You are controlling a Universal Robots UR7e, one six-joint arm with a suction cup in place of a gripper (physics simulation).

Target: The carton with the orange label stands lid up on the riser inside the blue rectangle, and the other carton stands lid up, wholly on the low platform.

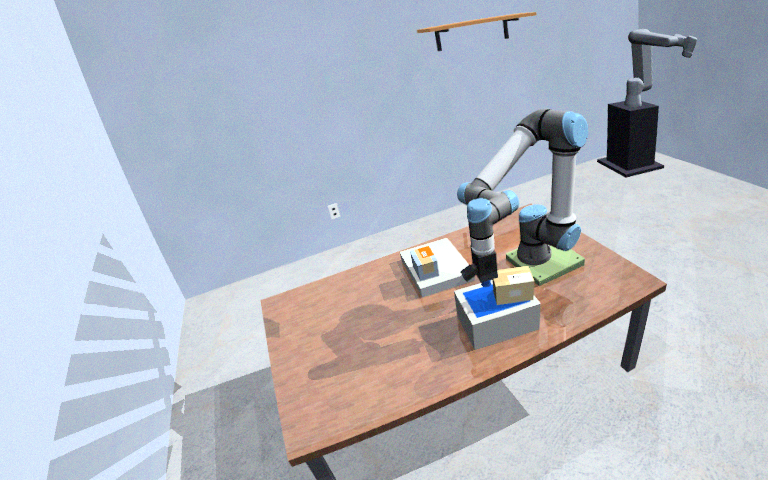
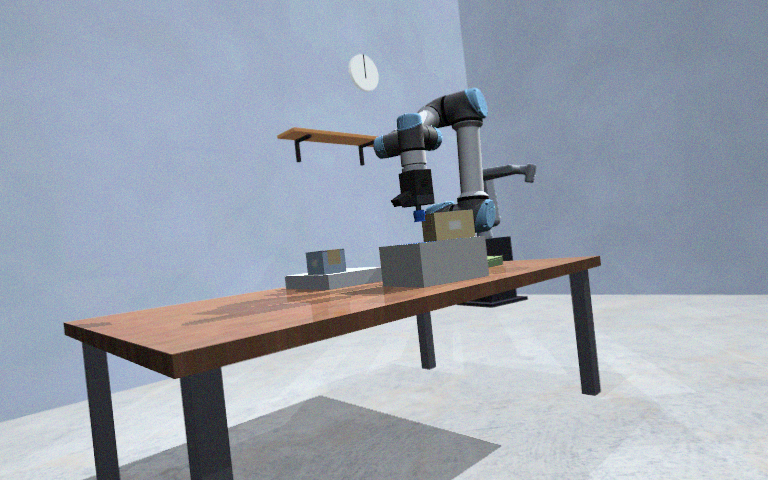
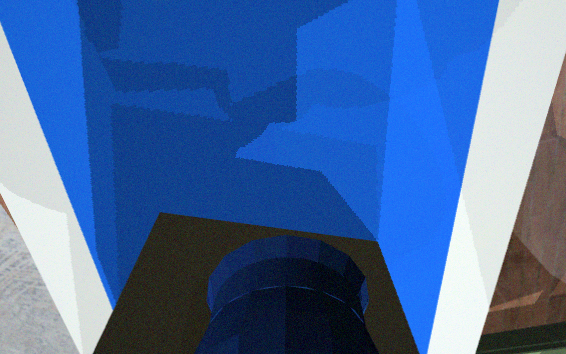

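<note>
The carton with the orange label point(image 1: 424, 260) point(image 2: 326, 260) stands on the low white platform point(image 1: 449, 258) point(image 2: 337, 278) at the back of the table. The plain brown carton point(image 1: 514, 287) point(image 2: 449, 226) point(image 3: 161, 285) sits on the grey riser point(image 1: 503, 323) point(image 2: 434, 266), at the right end of the blue rectangle point(image 1: 479, 302) point(image 3: 199, 114) and close to the riser's right edge. My suction cup point(image 1: 487, 283) point(image 2: 418, 215) point(image 3: 286, 297) points down just over the blue rectangle. It is against the plain carton's left side, below the carton's top. Nothing hangs from it.
The arm's green base plate point(image 1: 554, 266) lies right behind the riser. The wooden table point(image 1: 374, 371) stretches left and forward of the riser. A second arm on a black pedestal point(image 1: 632, 134) stands on the floor far right. A wall shelf point(image 1: 477, 21) hangs high up.
</note>
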